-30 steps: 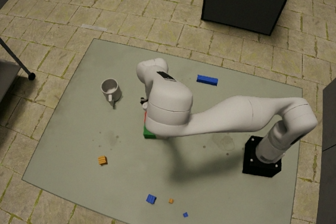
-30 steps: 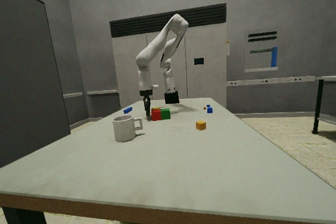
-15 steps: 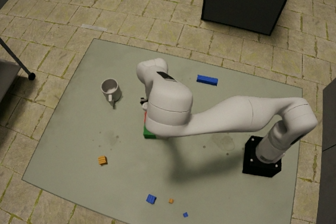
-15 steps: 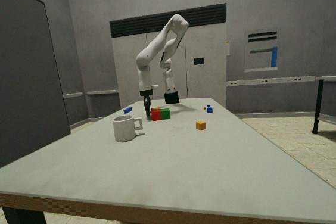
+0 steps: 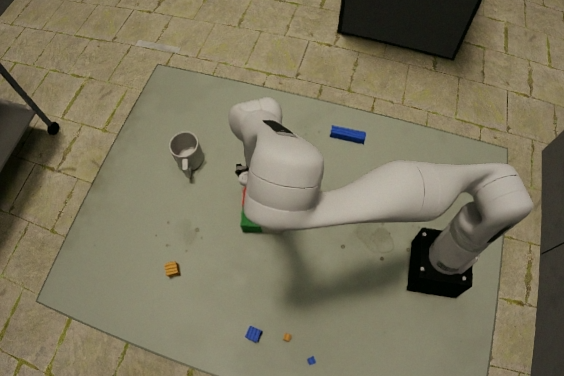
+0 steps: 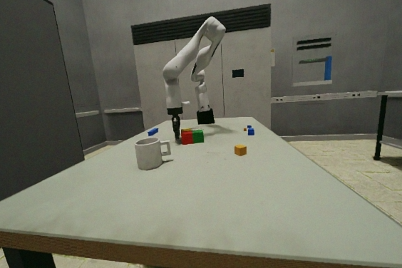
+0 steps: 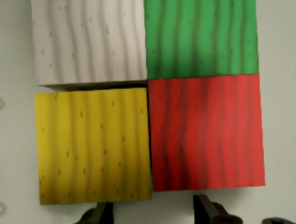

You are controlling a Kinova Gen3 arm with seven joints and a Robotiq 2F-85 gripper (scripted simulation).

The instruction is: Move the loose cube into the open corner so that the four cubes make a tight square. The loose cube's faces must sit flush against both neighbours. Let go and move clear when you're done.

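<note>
Right now my hand is 40 mm past the yellow cube, 30 mm to the right of it and 10 mm above it. The rest, counted from my hand: green cube (100 mm to the left, 10 mm below, 10 mm behind); then white cube (80 mm to the left, 60 mm behind, 10 mm below); then red cube (50 mm to the left, 10 mm below, 10 mm ahead).
</note>
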